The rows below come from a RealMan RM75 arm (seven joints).
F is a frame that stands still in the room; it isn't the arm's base.
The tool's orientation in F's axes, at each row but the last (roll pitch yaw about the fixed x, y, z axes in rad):
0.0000 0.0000 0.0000
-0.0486 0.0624 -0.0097
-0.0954 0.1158 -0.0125
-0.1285 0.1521 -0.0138
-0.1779 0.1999 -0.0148
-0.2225 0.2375 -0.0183
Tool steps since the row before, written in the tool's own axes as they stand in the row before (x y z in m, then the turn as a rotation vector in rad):
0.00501 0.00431 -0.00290 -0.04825 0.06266 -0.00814
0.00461 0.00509 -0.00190 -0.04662 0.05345 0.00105
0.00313 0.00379 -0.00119 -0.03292 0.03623 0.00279
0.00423 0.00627 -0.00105 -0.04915 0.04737 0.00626
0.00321 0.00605 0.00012 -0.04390 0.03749 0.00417
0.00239 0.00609 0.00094 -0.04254 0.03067 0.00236
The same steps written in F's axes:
0.00501 0.00431 -0.00290 -0.04825 0.06266 -0.00814
0.00452 0.00495 -0.00243 -0.04611 0.05389 0.00136
0.00298 0.00362 -0.00190 -0.03232 0.03674 0.00313
0.00399 0.00603 -0.00246 -0.04790 0.04845 0.00758
0.00305 0.00593 -0.00157 -0.04297 0.03828 0.00624
0.00233 0.00611 -0.00098 -0.04183 0.03121 0.00567

